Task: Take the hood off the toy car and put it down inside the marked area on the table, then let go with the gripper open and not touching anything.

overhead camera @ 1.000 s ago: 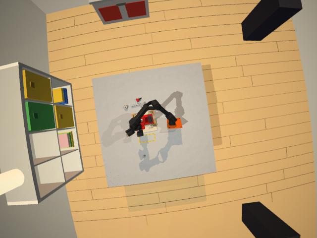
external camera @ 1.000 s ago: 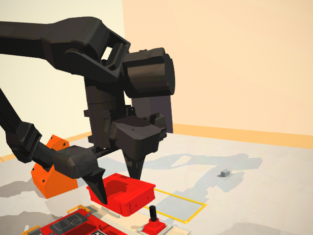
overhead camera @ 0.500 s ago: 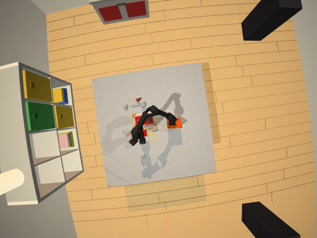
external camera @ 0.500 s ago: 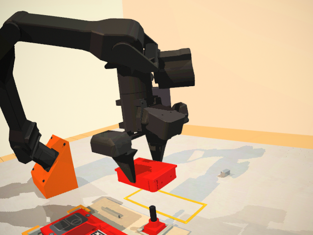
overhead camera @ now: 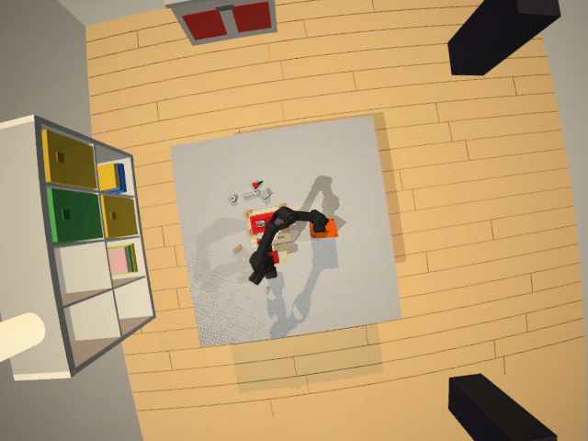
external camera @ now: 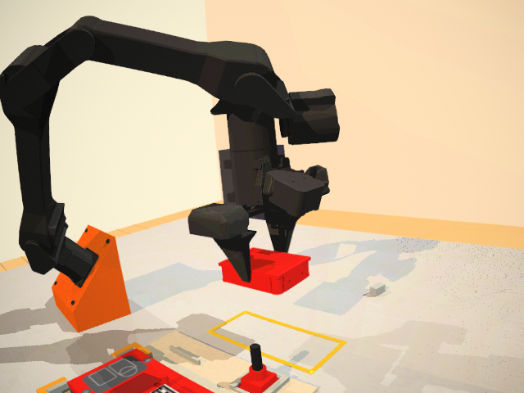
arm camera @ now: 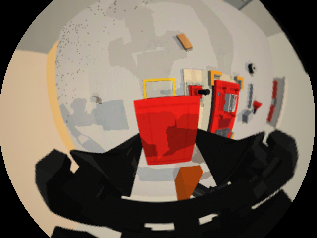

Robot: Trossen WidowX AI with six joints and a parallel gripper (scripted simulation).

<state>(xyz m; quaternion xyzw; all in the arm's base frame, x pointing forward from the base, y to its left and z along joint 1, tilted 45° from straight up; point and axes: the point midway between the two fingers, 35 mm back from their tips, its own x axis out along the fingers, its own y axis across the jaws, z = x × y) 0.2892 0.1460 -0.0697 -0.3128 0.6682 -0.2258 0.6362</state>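
My gripper tip is 80 mm to the left of the black upright peg, 70 mm above it and 60 mm short of it. Round my gripper tip: hood 10 mm above; then white wheel 360 mm to the right, 220 mm ahead, 100 mm below.
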